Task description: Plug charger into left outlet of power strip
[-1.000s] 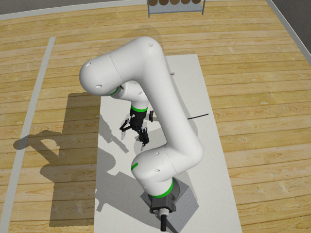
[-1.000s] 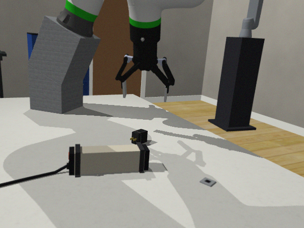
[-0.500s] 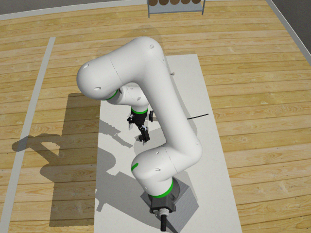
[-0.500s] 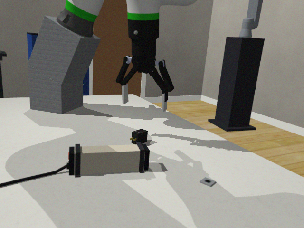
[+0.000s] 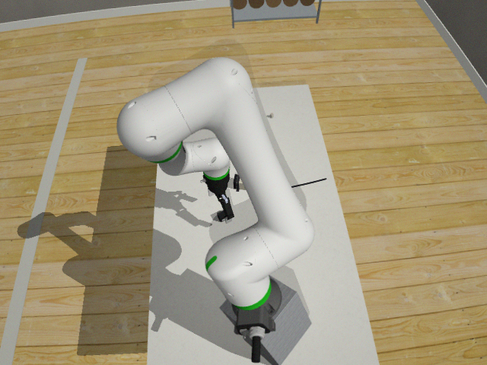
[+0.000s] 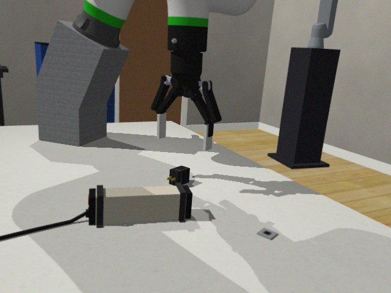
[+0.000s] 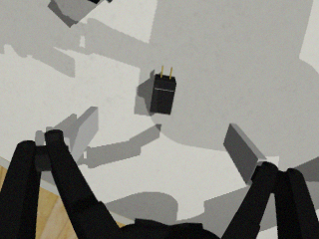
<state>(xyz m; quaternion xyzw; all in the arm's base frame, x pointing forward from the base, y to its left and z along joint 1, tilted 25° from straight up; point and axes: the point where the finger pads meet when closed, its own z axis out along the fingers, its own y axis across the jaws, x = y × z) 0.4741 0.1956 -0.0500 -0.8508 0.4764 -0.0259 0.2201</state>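
Now: hand 9 cm above the black charger, 1 cm to the left of it and 1 cm short of it. From my hand the other things lie so: grey square plate: 30 cm ahead, 11 cm below, 8 cm to the left.
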